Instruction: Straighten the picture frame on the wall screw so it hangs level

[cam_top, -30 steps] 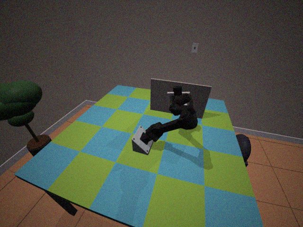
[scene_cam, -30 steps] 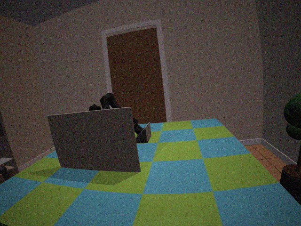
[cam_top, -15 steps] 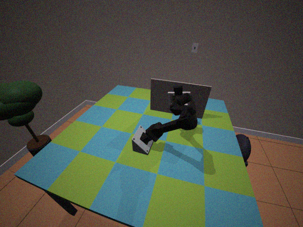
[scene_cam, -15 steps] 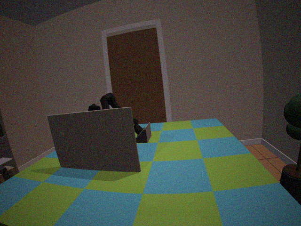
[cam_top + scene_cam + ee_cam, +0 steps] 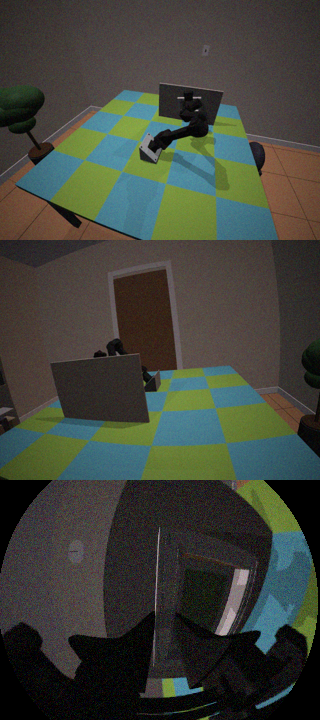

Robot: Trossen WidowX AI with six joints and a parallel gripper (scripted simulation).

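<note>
Now: the picture frame 50 mm below my gripper tip.
</note>
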